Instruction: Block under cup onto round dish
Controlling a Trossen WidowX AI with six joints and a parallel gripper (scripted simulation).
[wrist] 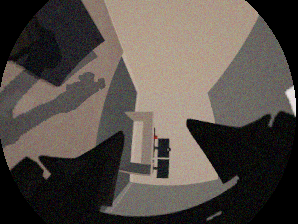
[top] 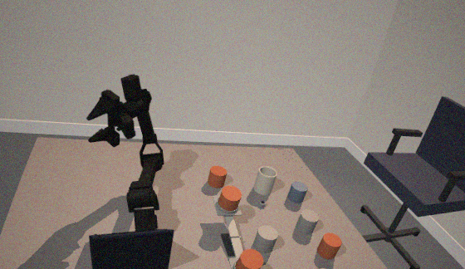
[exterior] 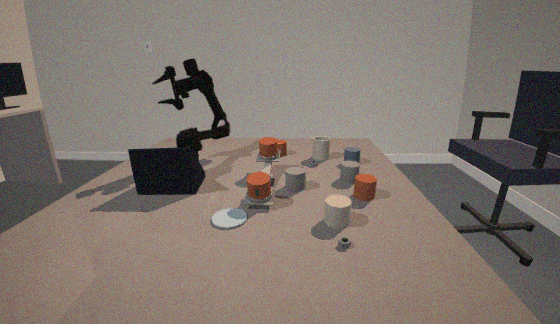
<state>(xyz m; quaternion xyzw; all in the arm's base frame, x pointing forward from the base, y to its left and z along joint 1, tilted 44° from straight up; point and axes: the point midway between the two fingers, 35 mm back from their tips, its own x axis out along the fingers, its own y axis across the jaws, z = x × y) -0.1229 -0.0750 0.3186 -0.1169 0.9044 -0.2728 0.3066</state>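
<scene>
Now: gripper tip 47 cm short of the pale green block, 29 cm to the left of it and 29 cm above it. The rest, counted from my gripper tip: balance beam: 48 cm ahead, 29 cm below, 16 cm to the right; then balance: 48 cm ahead, 31 cm below, 16 cm to the right; then round pale dish: 40 cm ahead, 39 cm to the right, 33 cm below.
</scene>
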